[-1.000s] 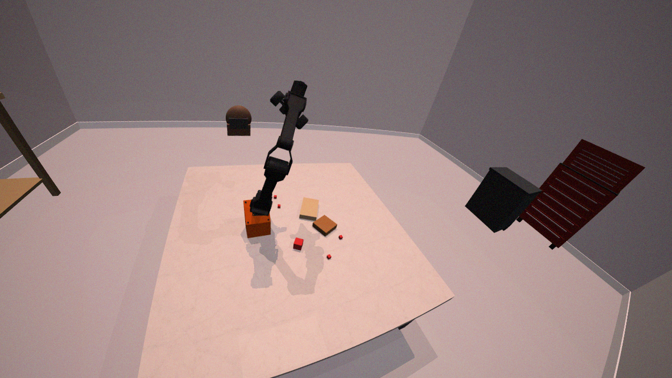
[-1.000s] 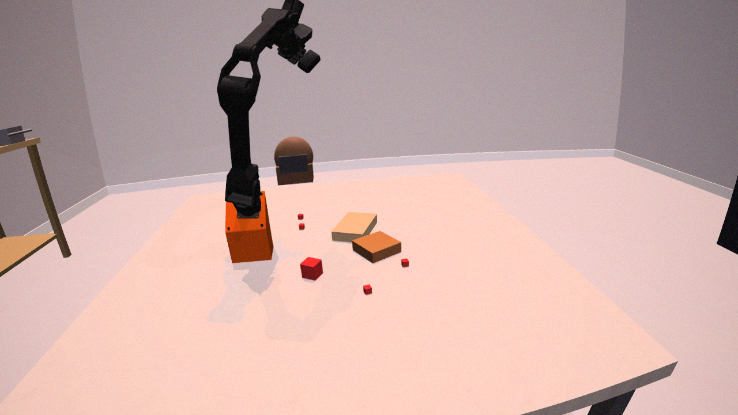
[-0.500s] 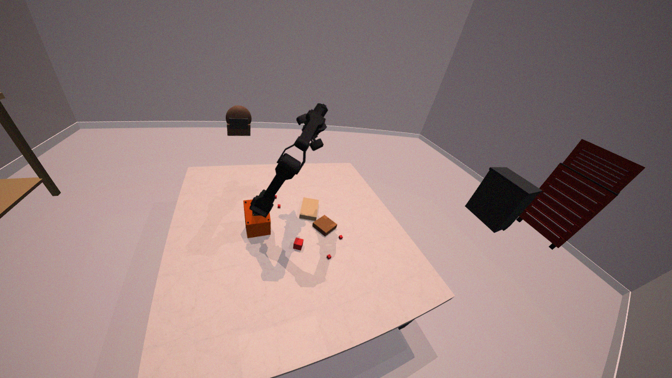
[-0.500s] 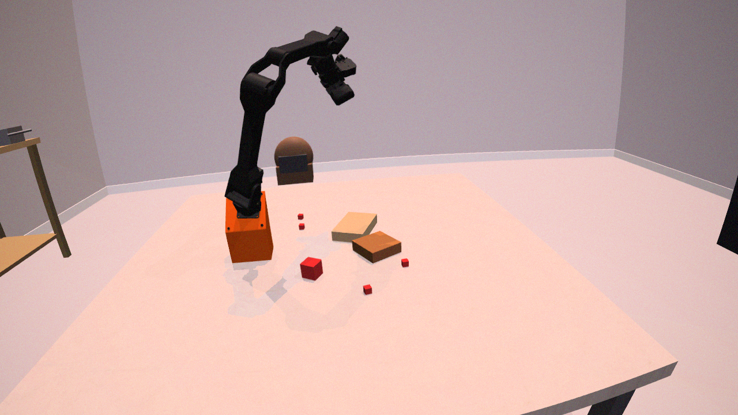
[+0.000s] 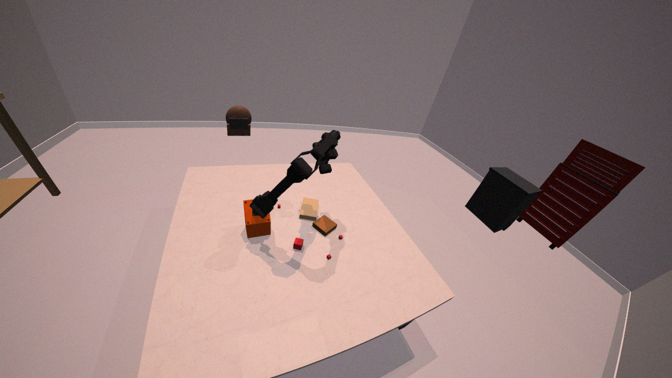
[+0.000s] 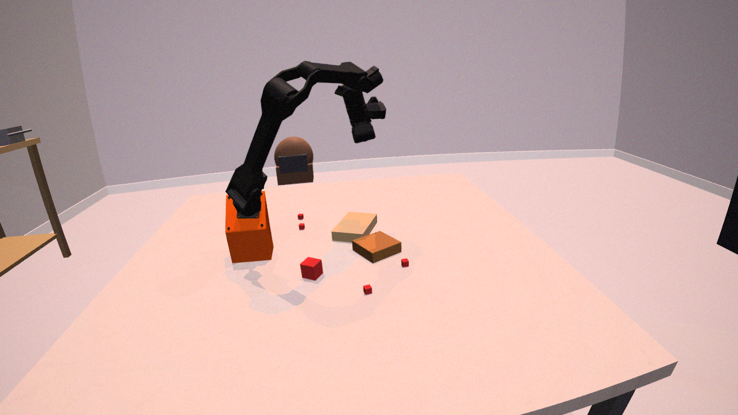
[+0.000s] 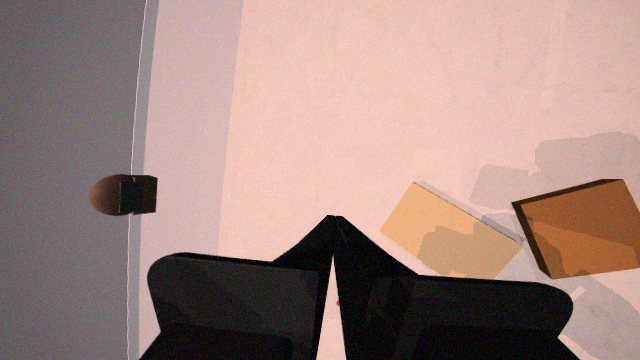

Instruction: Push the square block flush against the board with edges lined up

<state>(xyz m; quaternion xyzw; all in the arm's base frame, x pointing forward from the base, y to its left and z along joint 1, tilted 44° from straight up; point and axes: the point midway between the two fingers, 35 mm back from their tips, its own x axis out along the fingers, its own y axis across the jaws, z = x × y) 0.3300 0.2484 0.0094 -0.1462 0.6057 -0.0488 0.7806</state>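
Now: the tan board 25 cm below my gripper tip, 8 cm to the right of it and 5 cm behind it. Round my gripper tip: red cube: 33 cm to the right, 25 cm below, 17 cm behind; brown square block: 25 cm below, 23 cm to the right.
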